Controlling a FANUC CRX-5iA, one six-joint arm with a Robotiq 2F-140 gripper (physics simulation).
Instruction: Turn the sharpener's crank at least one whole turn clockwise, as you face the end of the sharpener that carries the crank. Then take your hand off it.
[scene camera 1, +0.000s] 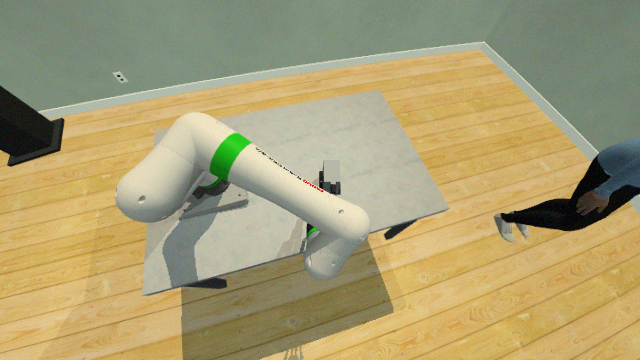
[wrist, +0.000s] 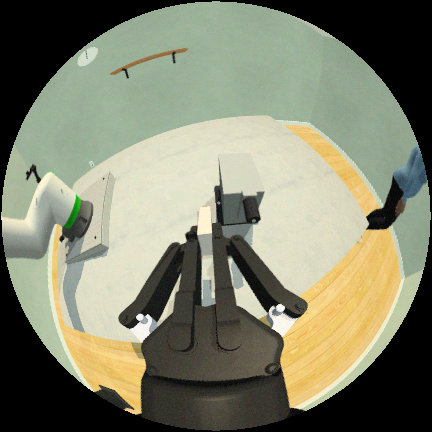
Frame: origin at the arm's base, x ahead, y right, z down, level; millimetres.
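Seen in the pictures: gripper, fingertip midpoint: (wrist: 205, 215); arm's base at its link origin: (scene camera 1: 215, 181) (wrist: 82, 219).
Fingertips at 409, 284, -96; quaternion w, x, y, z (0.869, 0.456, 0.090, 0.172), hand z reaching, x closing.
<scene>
Pixels of each thing's middle, then the offset from my fingertips to it, as dx, dy, dz. "spot": a spot on its surface instead. Level surfaces: height alone.
- sharpener at a spot on its surface: (wrist: 241, 172) (scene camera 1: 332, 172) spot: +102, -52, +4
- black cylindrical handle at a spot on its surface: (wrist: 252, 209) (scene camera 1: 333, 189) spot: +59, +33, -16
- grey table at its surface level: dz +132
The sharpener (scene camera 1: 332, 169) (wrist: 241, 172) is a grey block on the table, with a dark plate at its crank end. Its crank carries a black cylindrical handle (scene camera 1: 336, 188) (wrist: 252, 209), at the right side of that end in the wrist view. My gripper (wrist: 205, 215) is shut and holds nothing. In the wrist view its fingertips are just left of the handle and overlap the lower left edge of the dark plate; whether they touch it I cannot tell. In the scene view my arm hides the gripper.
The sharpener stands on a grey table (scene camera 1: 365, 120) (wrist: 300, 170). My arm's base plate (scene camera 1: 232, 204) (wrist: 104, 220) is at the table's left part. A person (scene camera 1: 560, 212) (wrist: 395, 202) is on the right, beyond the table's edge. A black pillar (scene camera 1: 25, 125) stands at the far left.
</scene>
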